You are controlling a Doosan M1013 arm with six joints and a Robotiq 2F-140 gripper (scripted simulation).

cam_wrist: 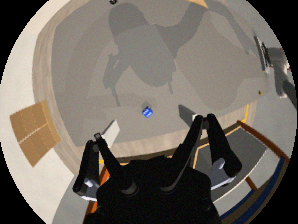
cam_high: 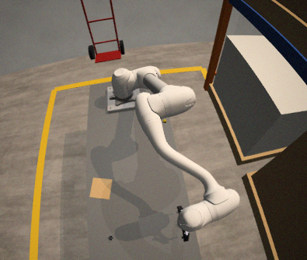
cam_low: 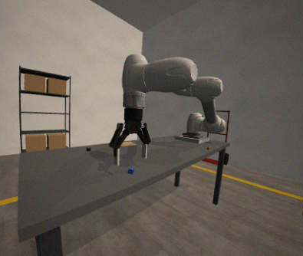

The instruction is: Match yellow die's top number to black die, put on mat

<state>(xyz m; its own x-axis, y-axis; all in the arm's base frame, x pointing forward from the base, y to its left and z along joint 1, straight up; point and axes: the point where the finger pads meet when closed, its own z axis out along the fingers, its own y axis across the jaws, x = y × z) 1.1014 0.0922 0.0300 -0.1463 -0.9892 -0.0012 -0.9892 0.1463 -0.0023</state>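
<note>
Now: the blue die 50 mm below my hand. Also, from my hand: tan mat: 380 mm behind, 430 mm to the right, 60 mm below; then black die: 40 mm behind, 430 mm to the right, 50 mm below; then yellow die: 760 mm behind, 160 mm to the left, 50 mm below.
</note>
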